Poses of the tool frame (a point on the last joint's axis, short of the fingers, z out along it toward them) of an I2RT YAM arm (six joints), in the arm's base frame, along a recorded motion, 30 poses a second.
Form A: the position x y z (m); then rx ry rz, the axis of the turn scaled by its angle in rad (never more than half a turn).
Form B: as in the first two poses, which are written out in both.
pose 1, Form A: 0.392, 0.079, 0.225, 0.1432, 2.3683, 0.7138
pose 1, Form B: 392, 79, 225; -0.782, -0.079, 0.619; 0.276, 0.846, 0.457; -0.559, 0.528, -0.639
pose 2, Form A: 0.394, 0.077, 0.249, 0.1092, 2.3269, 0.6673
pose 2, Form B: 394, 77, 249; -0.749, -0.105, 0.654; 0.257, 0.864, 0.434; -0.610, 0.493, -0.620
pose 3, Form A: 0.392, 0.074, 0.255, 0.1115, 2.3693, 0.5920
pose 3, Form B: 392, 74, 255; -0.763, -0.077, 0.642; 0.234, 0.893, 0.385; -0.603, 0.444, -0.663
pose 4, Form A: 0.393, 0.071, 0.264, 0.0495, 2.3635, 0.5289
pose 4, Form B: 393, 71, 264; -0.752, -0.109, 0.651; 0.179, 0.916, 0.360; -0.635, 0.387, -0.669
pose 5, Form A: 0.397, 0.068, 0.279, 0.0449, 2.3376, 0.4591
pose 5, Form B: 397, 68, 279; -0.725, -0.101, 0.681; 0.164, 0.935, 0.313; -0.669, 0.339, -0.662
